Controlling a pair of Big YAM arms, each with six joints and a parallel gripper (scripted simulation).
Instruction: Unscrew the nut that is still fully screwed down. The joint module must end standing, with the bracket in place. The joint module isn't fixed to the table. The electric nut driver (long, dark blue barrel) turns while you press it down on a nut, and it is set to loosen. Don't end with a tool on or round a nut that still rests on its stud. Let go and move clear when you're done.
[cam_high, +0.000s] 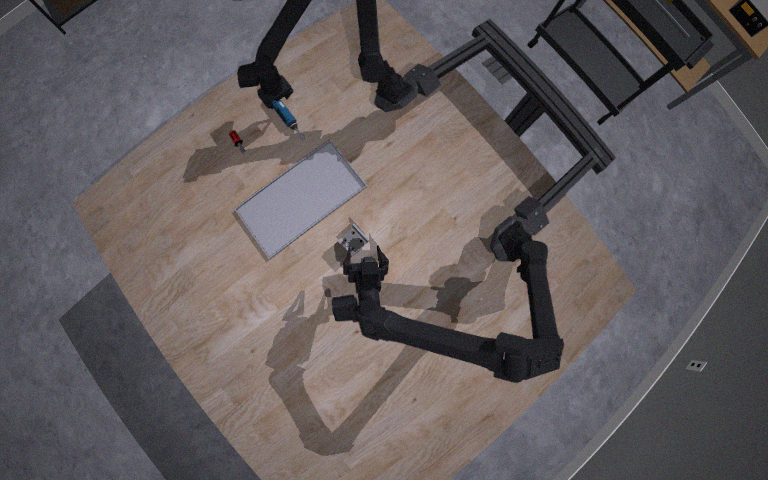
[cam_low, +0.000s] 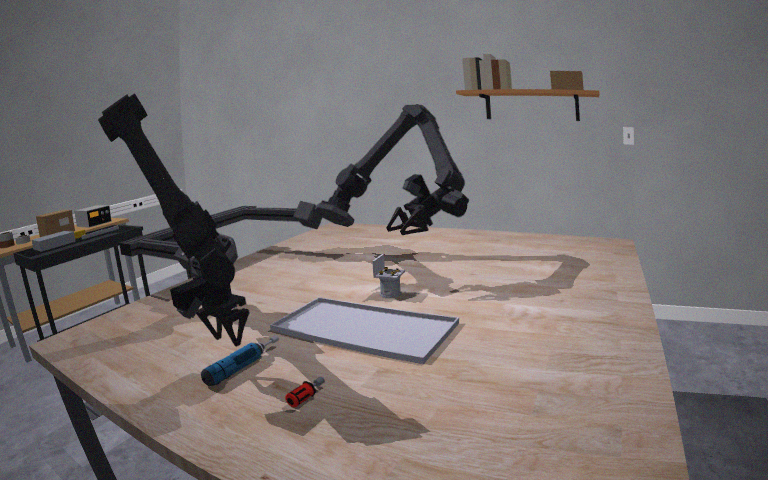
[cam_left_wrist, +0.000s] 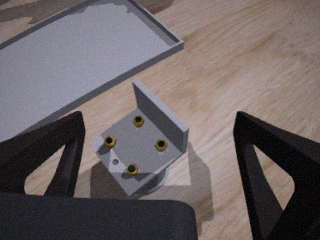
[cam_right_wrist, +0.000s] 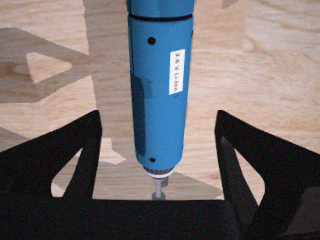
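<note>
My left gripper is now 11 cm above the nut, 3 cm to the left of it and 2 cm short of it. Round my left hand: shallow grey tray (29 cm to the right, 17 cm below, 5 cm ahead); grey bracket plate (11 cm below, 5 cm to the right); joint module (15 cm below, 5 cm to the right).
</note>
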